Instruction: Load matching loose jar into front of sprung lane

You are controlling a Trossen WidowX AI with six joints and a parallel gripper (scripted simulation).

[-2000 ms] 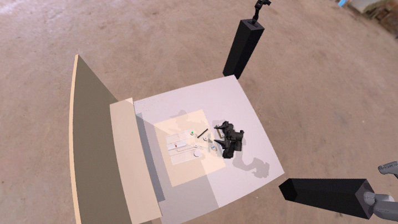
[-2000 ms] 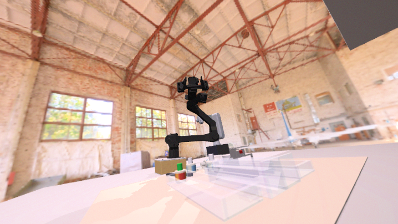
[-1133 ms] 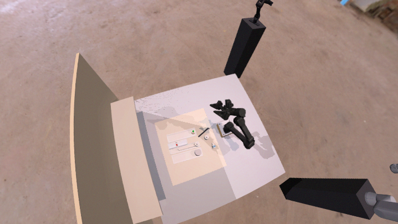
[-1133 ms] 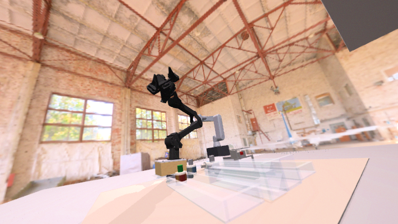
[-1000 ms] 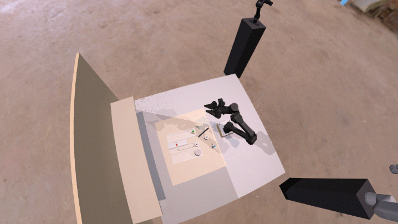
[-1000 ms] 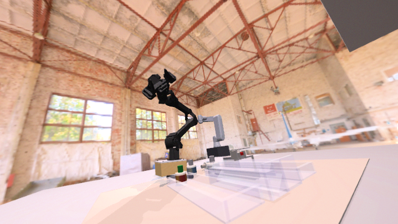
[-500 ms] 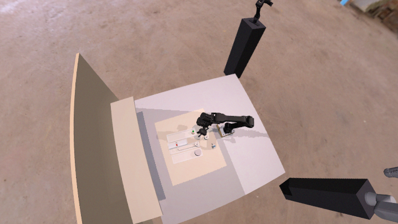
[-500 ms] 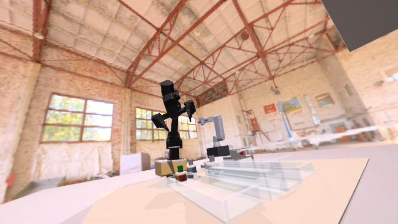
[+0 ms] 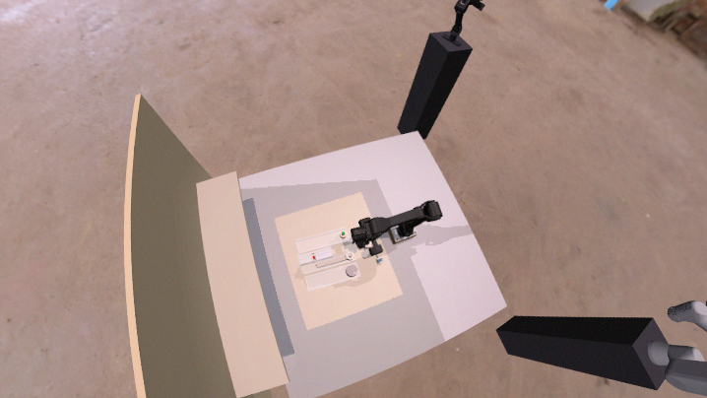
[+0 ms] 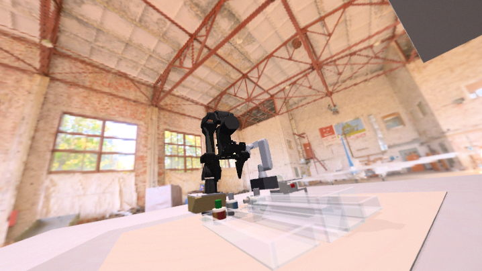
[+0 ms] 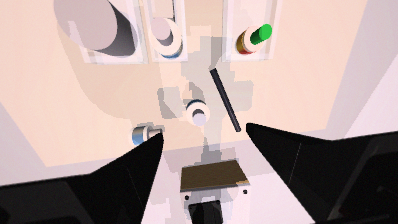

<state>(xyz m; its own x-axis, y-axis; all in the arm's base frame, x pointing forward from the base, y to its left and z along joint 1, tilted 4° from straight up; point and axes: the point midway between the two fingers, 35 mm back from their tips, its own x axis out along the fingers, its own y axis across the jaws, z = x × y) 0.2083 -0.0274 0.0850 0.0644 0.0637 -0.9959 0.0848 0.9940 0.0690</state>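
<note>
The black stick lies 60 mm to the right of my gripper tip and 100 mm below it. The rest, counted from my gripper tip: clear lane rack: 260 mm ahead, 20 mm to the right, 90 mm below; blue-banded jar: 30 mm behind, 100 mm to the left, 90 mm below; grey cylinder: 130 mm ahead, 100 mm to the left, 80 mm below.
</note>
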